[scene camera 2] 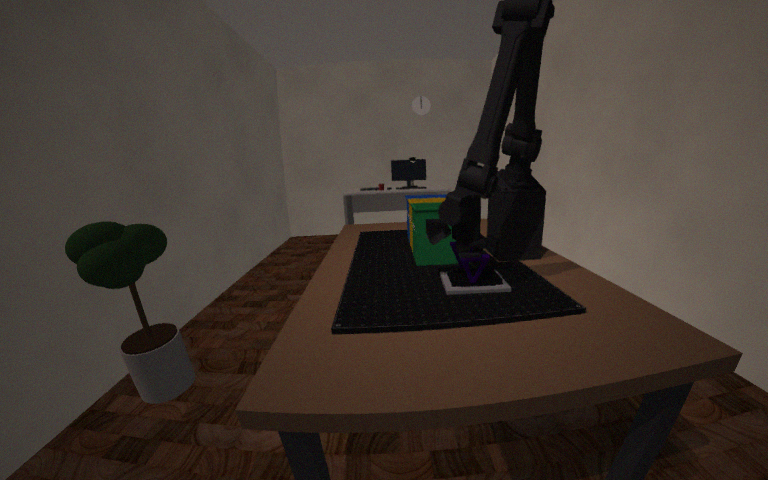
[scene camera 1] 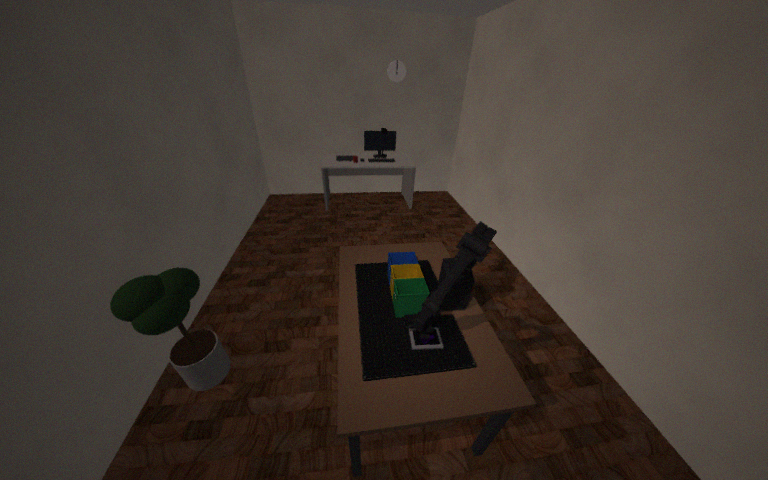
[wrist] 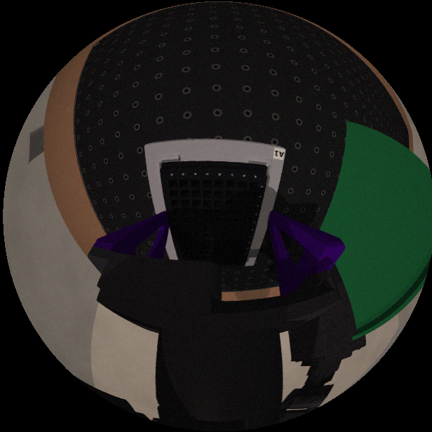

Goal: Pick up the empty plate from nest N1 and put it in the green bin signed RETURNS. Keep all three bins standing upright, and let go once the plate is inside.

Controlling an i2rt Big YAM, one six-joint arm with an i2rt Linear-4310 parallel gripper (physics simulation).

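Pixels of known places: gripper, fingertip midpoint: point(scene camera 2: 467, 275) point(scene camera 1: 422, 335); arm's base at its link origin: point(scene camera 2: 515, 180).
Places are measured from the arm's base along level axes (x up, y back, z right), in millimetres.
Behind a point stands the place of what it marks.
The black plate point(wrist: 215, 200) with rows of small wells lies in the pale grey nest point(scene camera 1: 427, 346) {x -238, y -222, z -307 mm} point(scene camera 2: 478, 290) {x -241, y -224, z -315 mm} point(wrist: 212, 149), which has an "A1" label on one corner. My gripper point(scene camera 1: 426, 337) {x -228, y -234, z -248 mm} point(scene camera 2: 473, 276) {x -228, y -234, z -248 mm} point(wrist: 218, 216) is open and low over the nest, its purple fingers standing apart on either side of the plate, with nothing held. The near part of the plate is hidden by the gripper body in the wrist view. The green bin point(scene camera 1: 412, 302) {x -136, y -270, z -99 mm} point(scene camera 2: 433, 253) {x -212, y -302, z -100 mm} point(wrist: 385, 215) stands upright close beside the nest; its sign cannot be read.
The yellow bin point(scene camera 1: 406, 271) {x -122, y -261, z 149 mm} and the blue bin point(scene camera 1: 402, 258) {x -118, y -265, z 280 mm} stand upright in a row behind the green one. The bins and the nest are on a black perforated mat point(scene camera 1: 378, 350) {x -250, y -472, z -302 mm} point(scene camera 2: 390, 305) {x -250, y -437, z -352 mm} on the wooden table point(scene camera 1: 419, 396) {x -263, y -310, z -532 mm} point(scene camera 2: 453, 362) {x -263, y -331, z -540 mm}. The arm's base stands right of the bins.
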